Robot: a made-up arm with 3 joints. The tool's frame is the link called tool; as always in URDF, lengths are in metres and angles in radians. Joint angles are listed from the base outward. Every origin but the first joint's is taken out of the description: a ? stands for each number. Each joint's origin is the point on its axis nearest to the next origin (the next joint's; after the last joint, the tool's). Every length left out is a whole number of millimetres.
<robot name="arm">
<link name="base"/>
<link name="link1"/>
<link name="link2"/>
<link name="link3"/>
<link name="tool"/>
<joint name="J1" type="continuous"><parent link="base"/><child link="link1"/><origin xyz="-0.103 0.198 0.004" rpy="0.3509 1.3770 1.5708"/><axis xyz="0 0 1"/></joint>
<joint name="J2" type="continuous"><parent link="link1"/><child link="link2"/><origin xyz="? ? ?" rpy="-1.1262 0.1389 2.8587"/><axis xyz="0 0 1"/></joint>
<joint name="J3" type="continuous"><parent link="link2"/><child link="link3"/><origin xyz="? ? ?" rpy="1.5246 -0.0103 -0.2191"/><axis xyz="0 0 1"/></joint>
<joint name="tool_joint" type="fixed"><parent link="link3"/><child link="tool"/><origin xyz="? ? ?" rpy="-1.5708 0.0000 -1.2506"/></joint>
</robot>
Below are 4 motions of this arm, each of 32 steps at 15 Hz.
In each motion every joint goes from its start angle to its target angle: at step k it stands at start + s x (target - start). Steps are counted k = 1, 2, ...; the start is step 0. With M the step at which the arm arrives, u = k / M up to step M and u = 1 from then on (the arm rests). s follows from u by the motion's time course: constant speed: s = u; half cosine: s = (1 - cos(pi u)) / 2; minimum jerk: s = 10 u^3 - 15 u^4 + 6 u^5.
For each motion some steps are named. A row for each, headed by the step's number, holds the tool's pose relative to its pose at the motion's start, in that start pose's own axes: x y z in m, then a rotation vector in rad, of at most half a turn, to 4 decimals.
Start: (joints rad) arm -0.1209 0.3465 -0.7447
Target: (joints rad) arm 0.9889 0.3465 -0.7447
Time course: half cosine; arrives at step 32
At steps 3, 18, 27, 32:
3: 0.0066 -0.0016 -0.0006 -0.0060 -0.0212 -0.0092
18: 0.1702 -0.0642 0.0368 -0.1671 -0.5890 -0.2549
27: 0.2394 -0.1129 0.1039 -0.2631 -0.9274 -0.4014
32: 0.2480 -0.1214 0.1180 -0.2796 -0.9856 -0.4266

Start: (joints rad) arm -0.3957 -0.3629 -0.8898
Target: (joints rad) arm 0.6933 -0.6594 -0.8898
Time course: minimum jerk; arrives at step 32
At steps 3, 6, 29, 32:
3: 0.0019 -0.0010 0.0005 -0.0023 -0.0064 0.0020
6: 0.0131 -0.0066 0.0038 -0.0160 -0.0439 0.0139
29: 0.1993 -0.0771 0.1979 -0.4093 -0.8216 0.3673
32: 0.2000 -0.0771 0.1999 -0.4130 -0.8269 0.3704

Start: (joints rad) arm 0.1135 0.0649 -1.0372
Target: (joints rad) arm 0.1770 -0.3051 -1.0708
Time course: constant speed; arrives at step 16
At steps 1, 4, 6, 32:
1: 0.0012 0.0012 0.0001 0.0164 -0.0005 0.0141
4: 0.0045 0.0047 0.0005 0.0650 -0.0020 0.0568
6: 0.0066 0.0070 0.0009 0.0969 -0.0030 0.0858
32: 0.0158 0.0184 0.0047 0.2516 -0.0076 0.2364

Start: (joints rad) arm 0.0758 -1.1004 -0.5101
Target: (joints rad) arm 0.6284 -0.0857 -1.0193
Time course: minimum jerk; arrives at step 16
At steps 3, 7, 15, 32:
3: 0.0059 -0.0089 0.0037 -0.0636 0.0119 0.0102
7: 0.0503 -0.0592 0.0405 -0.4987 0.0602 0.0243
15: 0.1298 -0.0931 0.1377 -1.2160 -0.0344 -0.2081
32: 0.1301 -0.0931 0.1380 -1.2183 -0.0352 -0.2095

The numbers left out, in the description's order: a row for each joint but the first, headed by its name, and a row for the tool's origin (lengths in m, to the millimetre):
J2: 0.148 -0.153 0.000
J3: -0.094 0.006 0.000
tool: -0.013 0.038 0.000

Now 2 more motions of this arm.
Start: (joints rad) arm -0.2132 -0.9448 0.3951
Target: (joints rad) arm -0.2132 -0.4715 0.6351
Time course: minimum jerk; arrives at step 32
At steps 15, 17, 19, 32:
15: 0.0048 -0.0252 -0.0009 -0.1487 -0.1152 0.1467
17: 0.0067 -0.0318 -0.0005 -0.1855 -0.1455 0.1882
19: 0.0088 -0.0382 0.0002 -0.2201 -0.1745 0.2295
32: 0.0165 -0.0560 0.0038 -0.3145 -0.2574 0.3548

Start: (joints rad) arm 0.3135 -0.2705 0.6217
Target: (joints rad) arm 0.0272 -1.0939 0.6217
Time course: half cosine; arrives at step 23
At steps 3, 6, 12, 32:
3: -0.0017 0.0061 0.0033 0.0194 0.0119 -0.0336
6: -0.0052 0.0236 0.0131 0.0728 0.0448 -0.1300
12: -0.0044 0.0787 0.0487 0.2288 0.1419 -0.4487
32: 0.0222 0.1385 0.0962 0.3906 0.2402 -0.8641

